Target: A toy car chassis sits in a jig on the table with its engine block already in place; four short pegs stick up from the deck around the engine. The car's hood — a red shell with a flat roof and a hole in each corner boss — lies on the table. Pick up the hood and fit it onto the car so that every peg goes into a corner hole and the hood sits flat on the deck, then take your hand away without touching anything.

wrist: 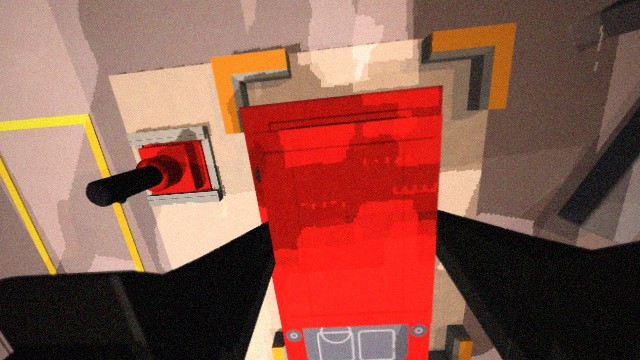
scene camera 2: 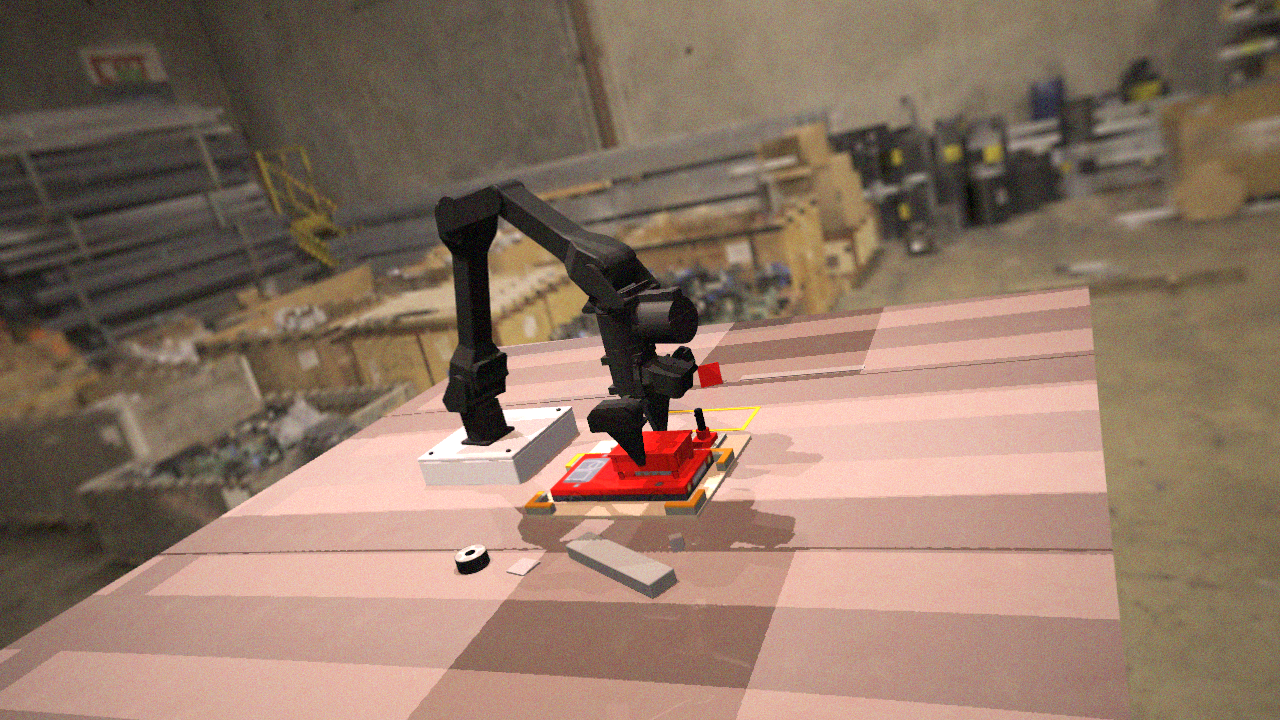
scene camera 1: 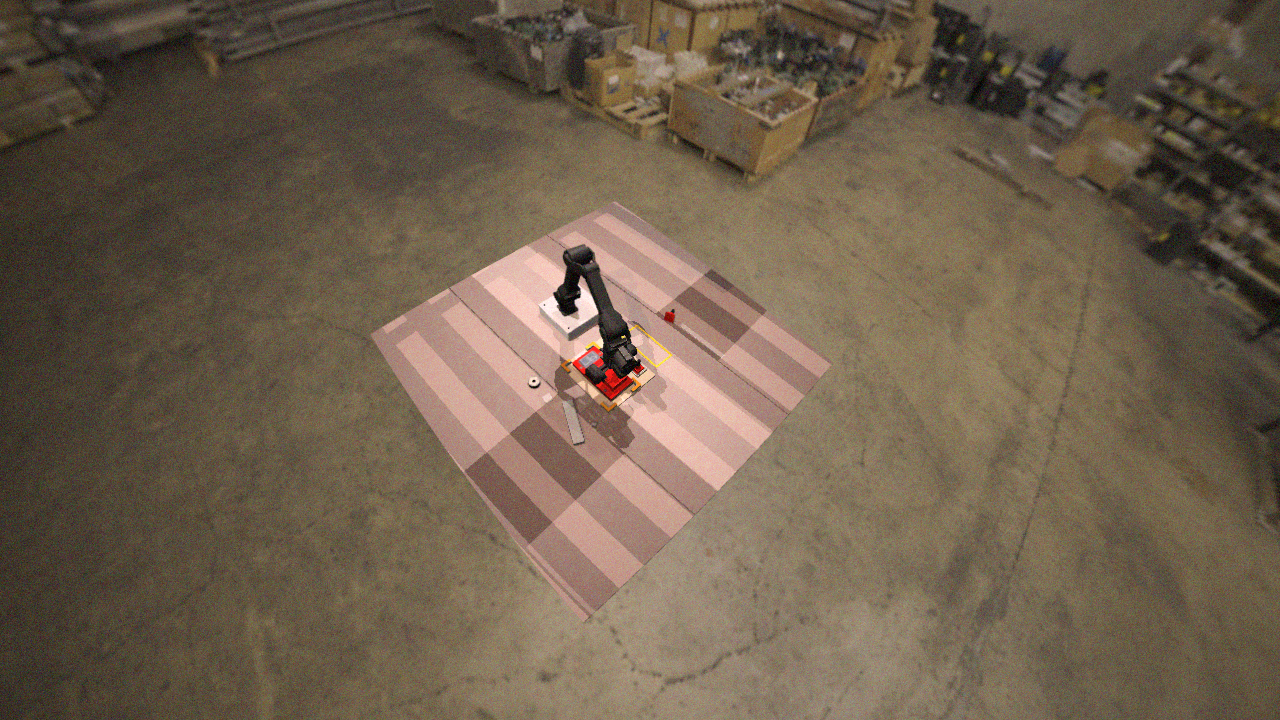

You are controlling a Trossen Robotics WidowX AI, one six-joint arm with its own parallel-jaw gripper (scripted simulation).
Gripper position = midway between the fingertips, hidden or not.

I see my gripper (scene camera 2: 652,452) and a red hood (scene camera 2: 664,450).
The red hood also shows in the wrist view (wrist: 352,207). My gripper is seen too in the wrist view (wrist: 349,223).
